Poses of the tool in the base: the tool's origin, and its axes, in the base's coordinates. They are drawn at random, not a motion.
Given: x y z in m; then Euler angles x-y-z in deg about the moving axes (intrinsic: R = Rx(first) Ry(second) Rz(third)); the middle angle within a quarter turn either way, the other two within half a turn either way.
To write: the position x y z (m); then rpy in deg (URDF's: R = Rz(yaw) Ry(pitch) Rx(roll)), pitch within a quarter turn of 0, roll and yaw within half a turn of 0. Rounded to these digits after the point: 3 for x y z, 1 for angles.
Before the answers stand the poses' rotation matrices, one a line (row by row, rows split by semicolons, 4 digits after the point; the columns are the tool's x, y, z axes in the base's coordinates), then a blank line. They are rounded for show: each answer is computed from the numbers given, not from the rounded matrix.
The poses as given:
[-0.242 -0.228 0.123 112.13 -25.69 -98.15]
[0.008 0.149 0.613 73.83 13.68 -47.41]
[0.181 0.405 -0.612 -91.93 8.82 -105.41]
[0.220 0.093 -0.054 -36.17 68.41 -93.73]
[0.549 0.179 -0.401 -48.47 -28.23 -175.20]
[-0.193 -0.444 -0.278 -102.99 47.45 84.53]
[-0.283 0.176 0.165 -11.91 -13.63 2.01]
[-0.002 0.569 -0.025 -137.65 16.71 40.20]
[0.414 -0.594 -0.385 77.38 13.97 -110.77]
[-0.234 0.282 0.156 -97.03 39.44 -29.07]
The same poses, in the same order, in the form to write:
-0.1278 0.8921 -0.4335; 0.4298 -0.3441 -0.8348; -0.8938 -0.2930 -0.3395
0.6575 0.7153 0.2365; -0.0513 0.3557 -0.9332; -0.7517 0.6015 0.2706
-0.2626 0.9526 0.1533; 0.0732 -0.1388 0.9876; 0.9621 0.2706 -0.0333
-0.0239 0.3672 0.9298; -0.7699 -0.6001 0.2172; 0.6378 -0.7106 0.2970
-0.8780 0.0737 -0.4730; -0.4083 -0.6311 0.6596; -0.2499 0.7722 0.5842
0.0645 -0.6732 0.7367; -0.2922 0.6931 0.6589; -0.9542 -0.2577 -0.1520
0.9712 -0.0341 -0.2357; 0.0829 0.9762 0.2006; 0.2232 -0.2143 0.9509
0.7315 -0.6182 0.2875; -0.6250 -0.4395 0.6452; -0.2725 -0.6517 -0.7078
-0.3441 0.9074 0.2414; -0.2878 0.1428 -0.9470; -0.8937 -0.3954 0.2120
0.6750 0.3752 0.6353; -0.4916 -0.4133 0.7665; 0.5502 -0.8297 -0.0945

[-0.242 -0.228 0.123 -139.2 63.4 106.6]
[0.008 0.149 0.613 65.8 48.7 -4.5]
[0.181 0.405 -0.612 97.0 -74.2 164.4]
[0.220 0.093 -0.054 -67.3 -39.6 -91.8]
[0.549 0.179 -0.401 52.9 14.5 -155.1]
[-0.193 -0.444 -0.278 -120.5 72.6 -77.6]
[-0.283 0.176 0.165 -12.7 -12.9 4.9]
[-0.002 0.569 -0.025 -137.4 15.8 -40.5]
[0.414 -0.594 -0.385 -61.8 63.3 -140.1]
[-0.234 0.282 0.156 -96.5 -33.4 -36.1]

